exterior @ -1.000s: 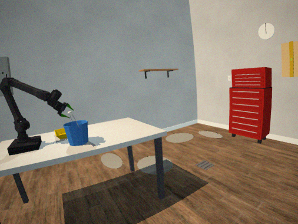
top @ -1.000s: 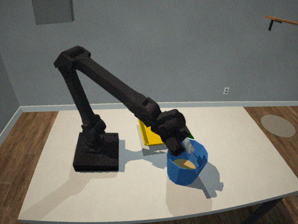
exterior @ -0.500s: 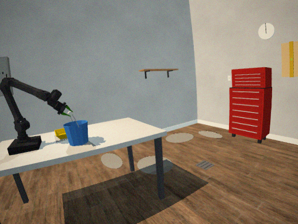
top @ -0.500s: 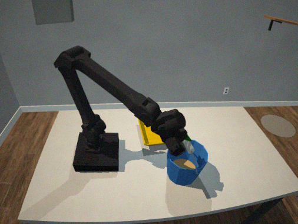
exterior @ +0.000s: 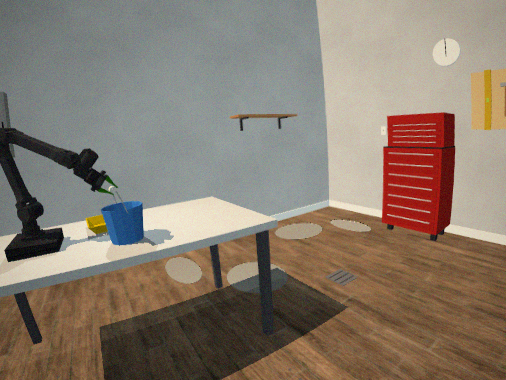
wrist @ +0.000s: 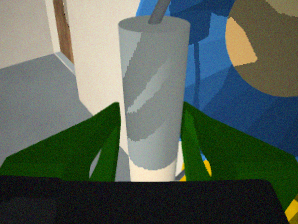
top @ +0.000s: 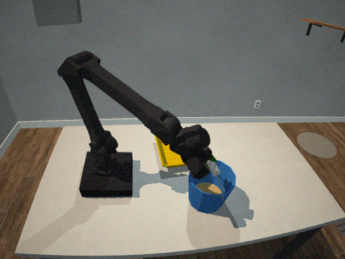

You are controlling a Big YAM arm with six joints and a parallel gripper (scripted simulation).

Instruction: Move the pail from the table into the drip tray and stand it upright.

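Right now the pail handle is 1 cm ahead of my hand and 3 cm below it. The rest, counted from my hand: blue pail (2 cm ahead, 10 cm below); yellow drip tray (7 cm behind, 31 cm to the left, 23 cm below).
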